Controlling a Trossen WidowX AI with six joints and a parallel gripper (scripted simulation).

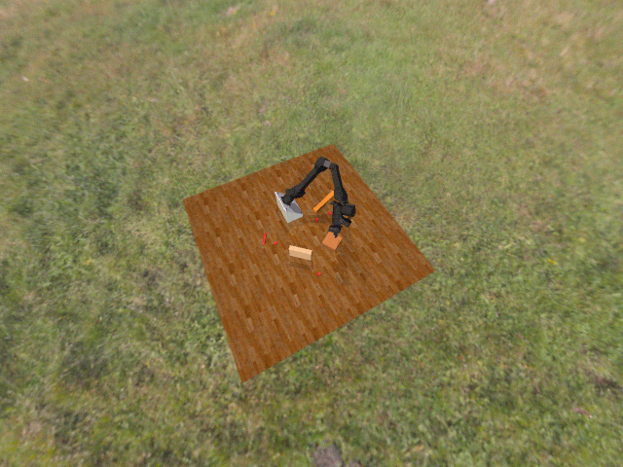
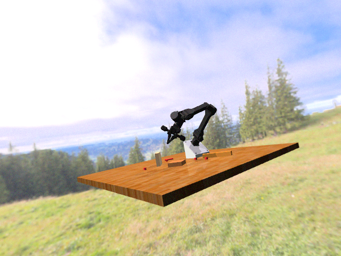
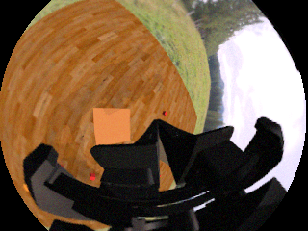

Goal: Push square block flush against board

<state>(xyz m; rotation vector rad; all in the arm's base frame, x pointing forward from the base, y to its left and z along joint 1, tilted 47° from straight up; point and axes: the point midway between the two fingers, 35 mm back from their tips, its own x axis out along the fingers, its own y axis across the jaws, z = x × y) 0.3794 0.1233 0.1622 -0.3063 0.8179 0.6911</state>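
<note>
Right now my gripper tip is 3 cm past the tan board, 22 cm to the left of it and 11 cm above it. From my gripper tip the other things lie so: orange-brown square block (5 cm behind, 1 cm to the left, 14 cm below); then long orange bar (36 cm behind, 9 cm to the left, 14 cm below).
</note>
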